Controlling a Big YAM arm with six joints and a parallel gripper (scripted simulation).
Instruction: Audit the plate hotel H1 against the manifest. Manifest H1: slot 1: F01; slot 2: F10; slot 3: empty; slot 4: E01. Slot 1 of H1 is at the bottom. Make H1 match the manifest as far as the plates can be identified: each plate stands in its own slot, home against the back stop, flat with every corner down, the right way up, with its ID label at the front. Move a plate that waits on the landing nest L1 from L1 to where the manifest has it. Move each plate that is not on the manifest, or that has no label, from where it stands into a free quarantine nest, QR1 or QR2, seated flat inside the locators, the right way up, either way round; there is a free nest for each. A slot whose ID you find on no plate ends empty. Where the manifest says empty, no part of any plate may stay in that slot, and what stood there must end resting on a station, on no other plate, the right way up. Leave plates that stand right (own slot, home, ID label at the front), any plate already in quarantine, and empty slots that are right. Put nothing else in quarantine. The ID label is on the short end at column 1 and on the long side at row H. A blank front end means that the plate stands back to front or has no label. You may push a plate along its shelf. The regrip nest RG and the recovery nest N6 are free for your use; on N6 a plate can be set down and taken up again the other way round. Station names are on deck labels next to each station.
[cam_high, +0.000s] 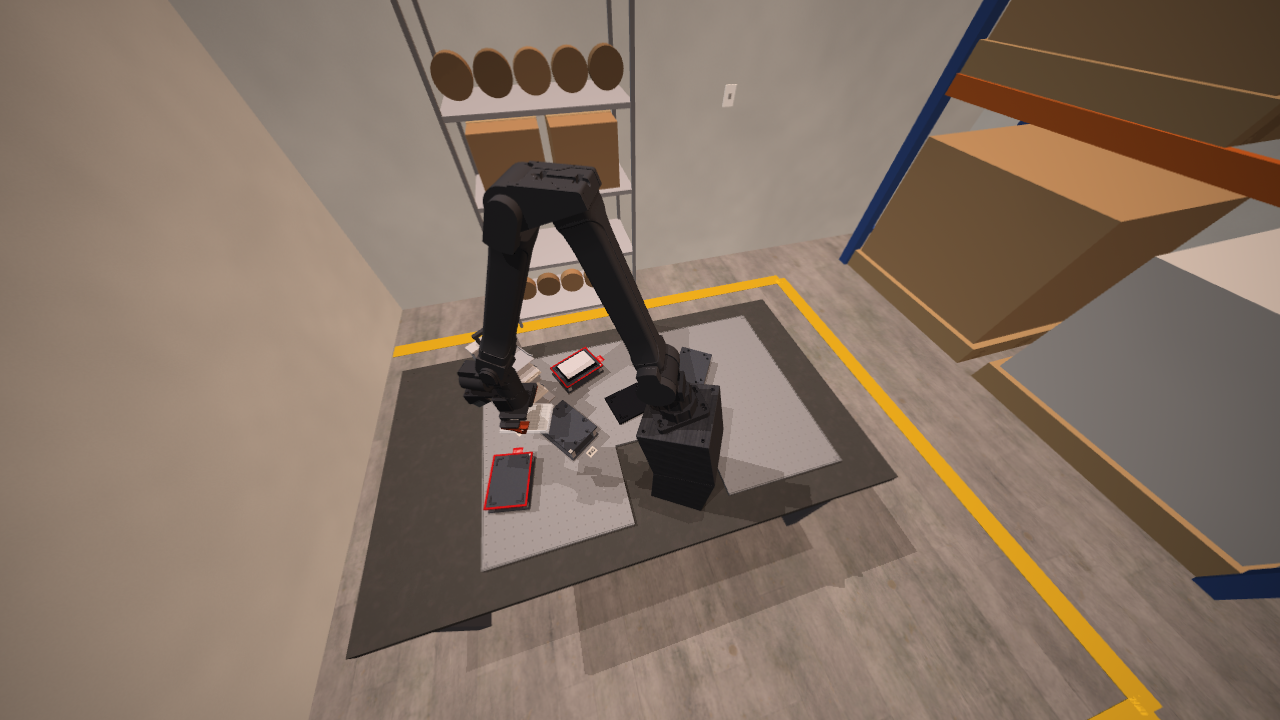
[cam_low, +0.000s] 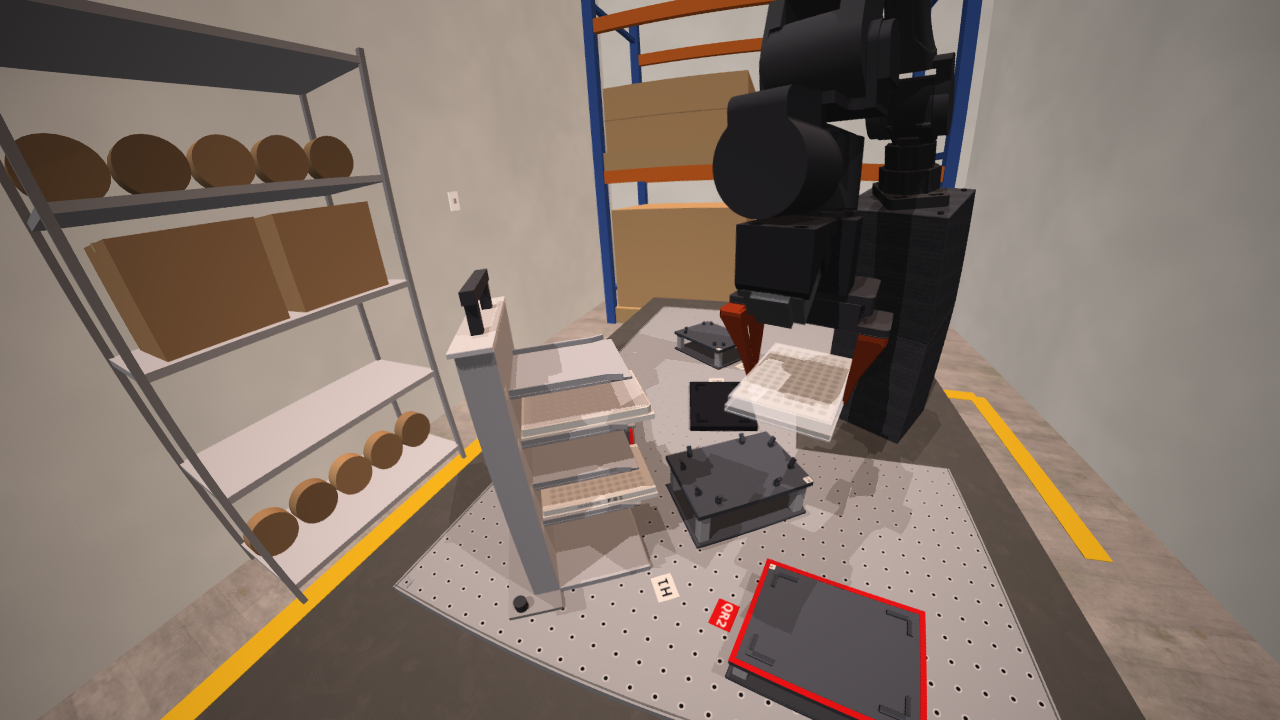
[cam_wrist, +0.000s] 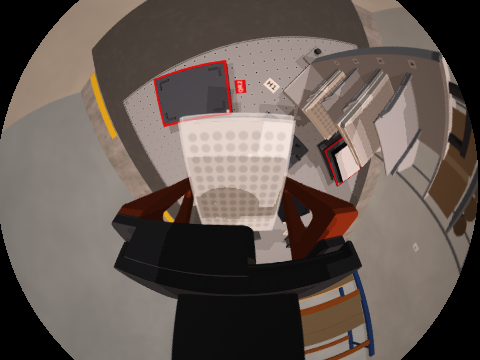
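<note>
My hand is 210 mm above the quarantine nest QR2, 110 mm to the right of it and 70 mm past it. From my hand the other things lie so: H1 deck label: 250 mm below, 110 mm ahead, 70 mm to the left; then plate hotel H1: 270 mm ahead, 90 mm below, 70 mm to the left; then dark regrip nest: 190 mm below, 80 mm to the right, 50 mm ahead.
</note>
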